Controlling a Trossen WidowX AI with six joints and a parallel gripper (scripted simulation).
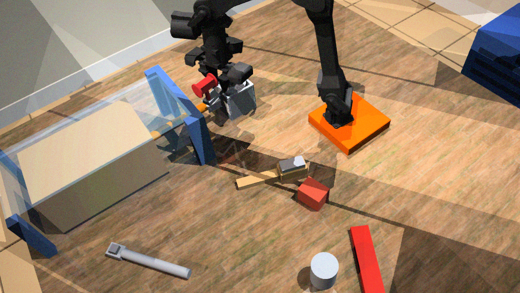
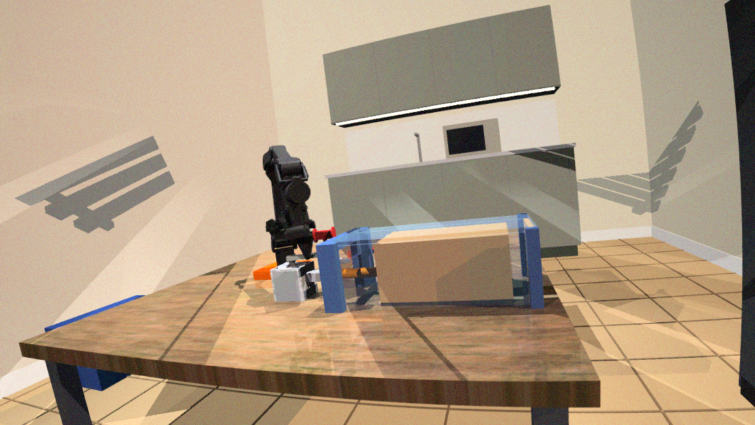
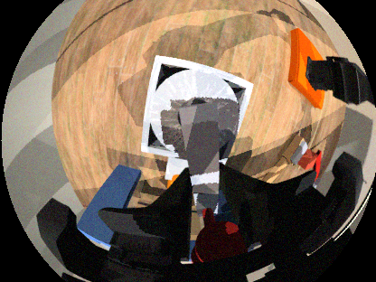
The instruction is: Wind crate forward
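Right now my gripper tip is 5 cm short of the red knob, 2 cm to the right of it and 5 cm below it. Round my gripper tip: winch handle 1 cm ahead, 1 cm to the left, 2 cm above; wooden brush 1 cm behind, 26 cm to the left, 8 cm below; grey winch 6 cm behind, 3 cm to the right, 7 cm below.
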